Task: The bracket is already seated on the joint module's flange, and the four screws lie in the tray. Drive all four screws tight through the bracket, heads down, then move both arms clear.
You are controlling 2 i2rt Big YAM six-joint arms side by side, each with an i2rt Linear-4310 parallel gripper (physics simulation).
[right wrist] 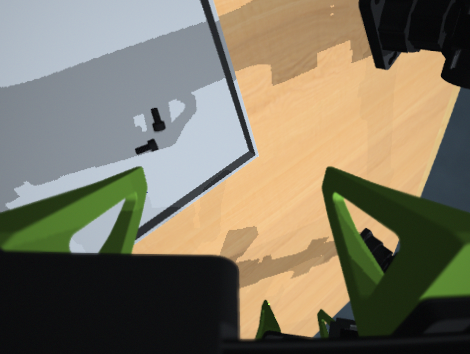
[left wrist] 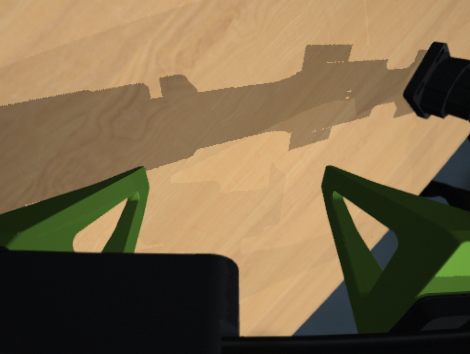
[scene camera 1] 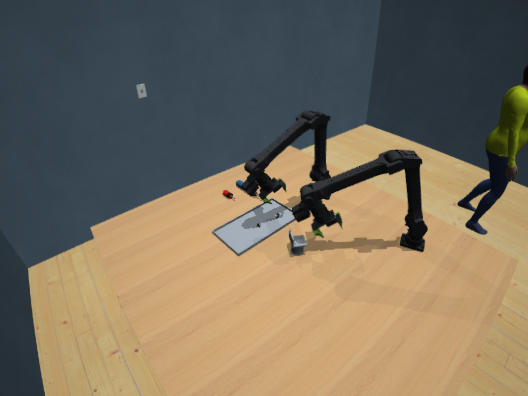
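Pixels of known places: left gripper, fingertip midpoint: (right wrist: 292,307) (left wrist: 235,176) (scene camera 1: 332,232); right gripper, fingertip midpoint: (right wrist: 234,176) (scene camera 1: 278,197); left arm's base at its link origin: (left wrist: 425,83) (scene camera 1: 412,243); right arm's base at its link origin: (right wrist: 386,14).
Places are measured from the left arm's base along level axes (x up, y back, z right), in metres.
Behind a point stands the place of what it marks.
Note:
The grey bracket (scene camera 1: 299,241) {x 0.068, y -0.295, z 0.502 m} sits on the joint module (scene camera 1: 298,251) {x 0.024, y -0.315, z 0.496 m} on the table; whether any screws are in it is too small to tell. Two black screws (right wrist: 158,121) {x 0.011, y -0.093, z 0.709 m} (right wrist: 147,147) {x 0.011, y -0.116, z 0.701 m} lie on their sides, close together, in the grey tray (scene camera 1: 235,241) {x 0.004, y -0.372, z 0.802 m} (right wrist: 100,30) {x 0.004, y -0.071, z 0.777 m}. Small dark spots show on the tray in the scene view. My right gripper (scene camera 1: 276,196) {x 0.116, y -0.087, z 0.706 m} (right wrist: 234,176) {x 0.116, y -0.087, z 0.706 m} is open and empty above the tray's far right end. My left gripper (scene camera 1: 329,230) {x 0.083, y -0.186, z 0.379 m} (left wrist: 235,176) {x 0.083, y -0.186, z 0.379 m} is open and empty above the table, to the right of the bracket.
A red-handled tool (scene camera 1: 227,193) {x 0.034, y -0.078, z 1.044 m} and a blue-handled tool (scene camera 1: 240,184) {x 0.035, y 0.038, z 1.026 m} lie behind the tray, the blue one beside the right arm's wrist. The left arm's wrist is close to the tray's right end. A person (scene camera 1: 510,125) in a yellow top is at the far right, beyond the table.

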